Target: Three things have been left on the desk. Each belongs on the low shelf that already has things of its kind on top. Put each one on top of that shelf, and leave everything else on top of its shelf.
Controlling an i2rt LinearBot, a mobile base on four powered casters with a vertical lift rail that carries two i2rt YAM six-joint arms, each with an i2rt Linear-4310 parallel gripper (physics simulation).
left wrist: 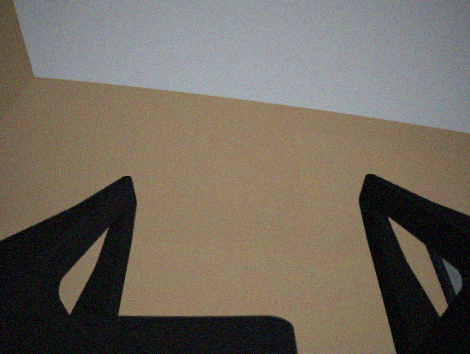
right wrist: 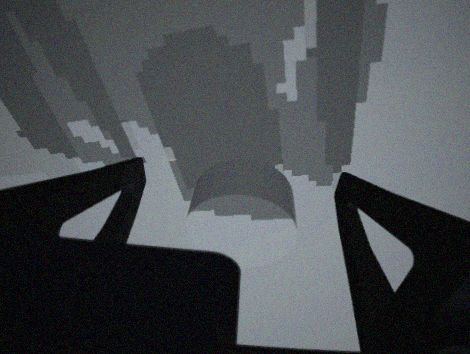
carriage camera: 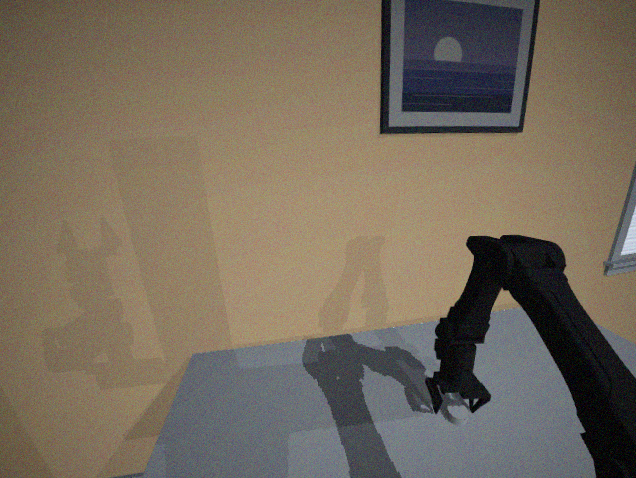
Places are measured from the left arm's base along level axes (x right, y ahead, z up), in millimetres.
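Where they show: left gripper, fingertip midpoint: (left wrist: 249,188); right gripper, fingertip midpoint: (right wrist: 240,176) (carriage camera: 453,411).
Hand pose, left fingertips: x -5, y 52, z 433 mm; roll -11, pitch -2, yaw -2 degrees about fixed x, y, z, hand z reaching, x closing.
Note:
After its pixels a point has its place.
A round, pale grey-white cylinder (carriage camera: 457,414) @[x 676, y 334, z -209 mm] (right wrist: 241,230) @[x 685, y 348, z -209 mm] stands on the grey desk (carriage camera: 231,400) @[x 91, y 471, z -233 mm] (right wrist: 425,125) @[x 760, y 385, z -233 mm]. In the right wrist view its pale top blends into the desk, and its shaded side shows. My right gripper (carriage camera: 455,411) @[x 683, y 360, z -232 mm] (right wrist: 240,176) @[x 683, y 360, z -232 mm] is open, low over the desk, with its fingers on either side of the cylinder; nothing is gripped. Whether the fingers touch it cannot be told. My left gripper (left wrist: 249,188) @[x -5, y 52, z 433 mm] is open and empty, in front of the tan wall. The low shelves and the other two things do not show.
A tan wall (carriage camera: 257,231) @[x 177, y 746, z 183 mm] (left wrist: 250,140) @[x 65, y 735, z 1240 mm] rises behind the desk. A framed sea picture (carriage camera: 457,87) @[x 858, y 787, z 615 mm] hangs on it, and part of a window (carriage camera: 628,236) @[x 1928, y 905, z -1 mm] shows at the right edge. Arm shadows fall across desk and wall. A pale grey surface (left wrist: 250,45) @[x 51, y 500, z 1484 mm] shows above the wall in the left wrist view.

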